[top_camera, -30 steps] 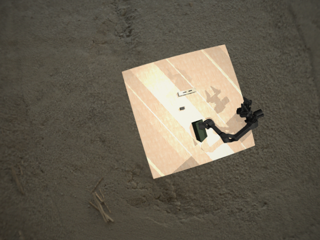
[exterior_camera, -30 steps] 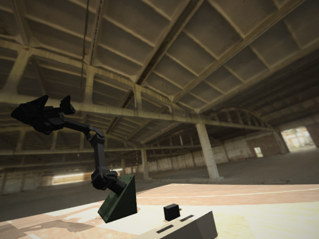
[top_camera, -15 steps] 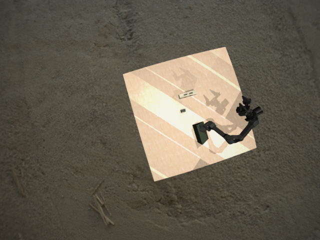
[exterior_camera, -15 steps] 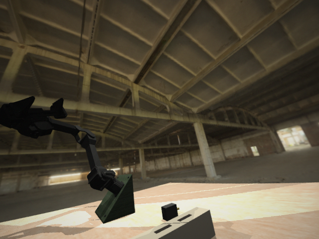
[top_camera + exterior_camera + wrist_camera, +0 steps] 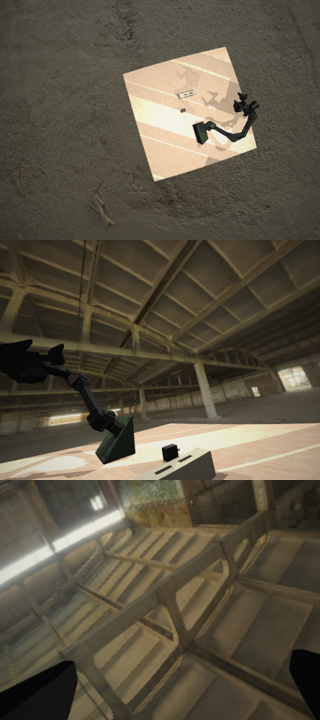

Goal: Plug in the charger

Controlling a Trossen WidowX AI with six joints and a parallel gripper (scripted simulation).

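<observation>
My gripper tip is 30 mm past the black two-prong charger, 400 mm to the right of it and 400 mm above it.
</observation>
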